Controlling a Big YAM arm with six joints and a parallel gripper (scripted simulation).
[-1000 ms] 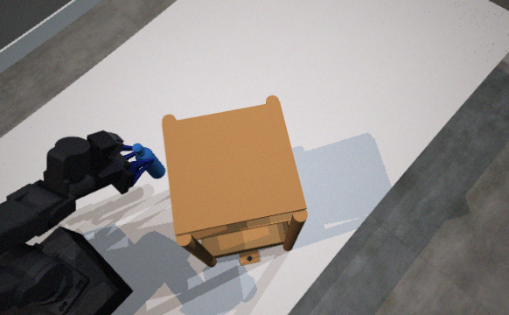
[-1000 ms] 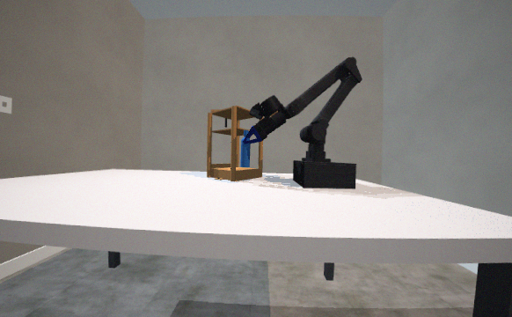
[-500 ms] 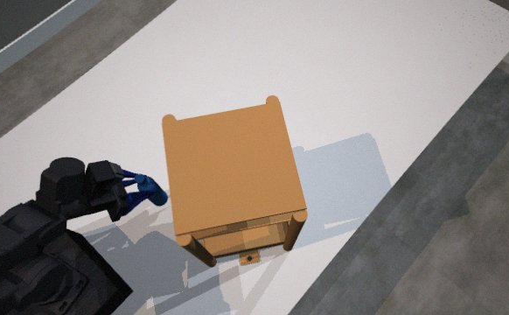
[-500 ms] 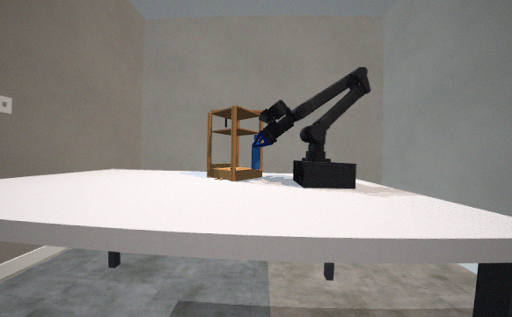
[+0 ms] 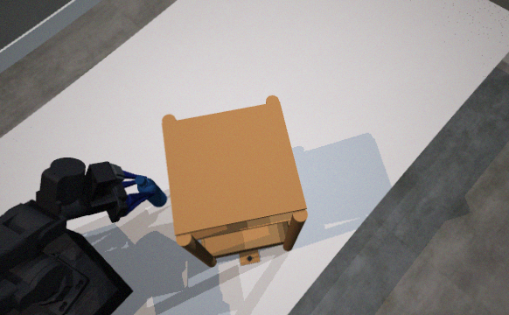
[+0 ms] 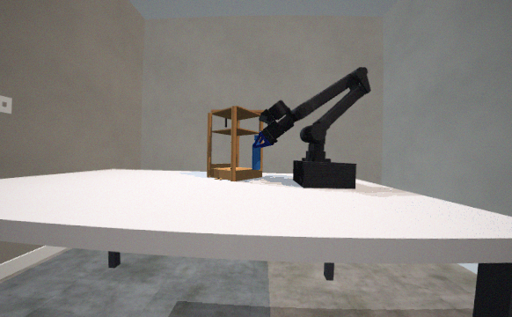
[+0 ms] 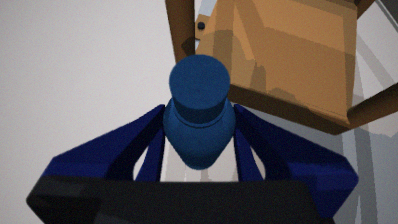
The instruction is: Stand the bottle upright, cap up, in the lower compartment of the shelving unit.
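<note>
Now: hand 9 cm short of the wooden shelving unit, 19 cm to the left of it and 1 cm below it. From my hand the other things lie so: bottle (1 cm below).
</note>
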